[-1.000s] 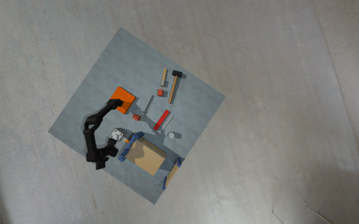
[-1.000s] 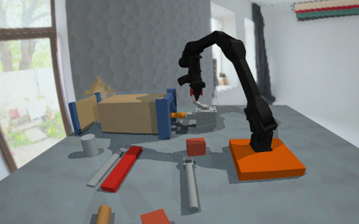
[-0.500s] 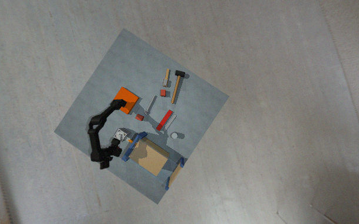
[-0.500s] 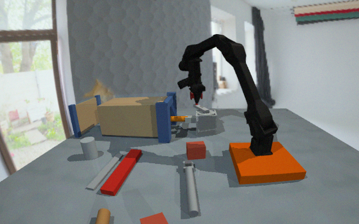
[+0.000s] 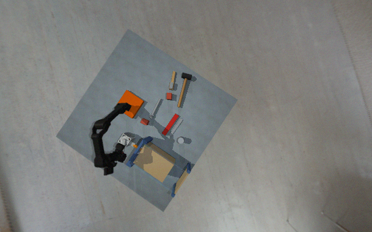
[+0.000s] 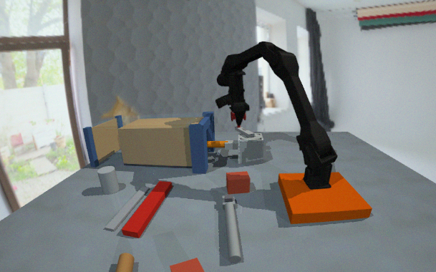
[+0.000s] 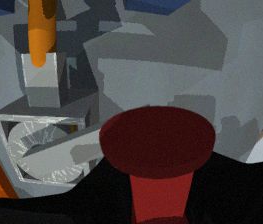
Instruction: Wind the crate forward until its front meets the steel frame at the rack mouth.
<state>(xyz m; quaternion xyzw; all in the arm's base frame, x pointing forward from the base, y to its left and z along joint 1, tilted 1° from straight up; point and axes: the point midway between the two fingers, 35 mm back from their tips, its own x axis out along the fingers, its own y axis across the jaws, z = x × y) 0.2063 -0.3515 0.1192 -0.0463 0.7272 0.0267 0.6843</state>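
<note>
The red knob lies 2 cm above my gripper tip. Round my gripper tip: grey crank handle: 1 cm behind, 4 cm to the left, 1 cm below; grey winch: 6 cm behind, 8 cm to the left, 8 cm below; frame: 12 cm ahead, 8 cm to the left, 1 cm below.
</note>
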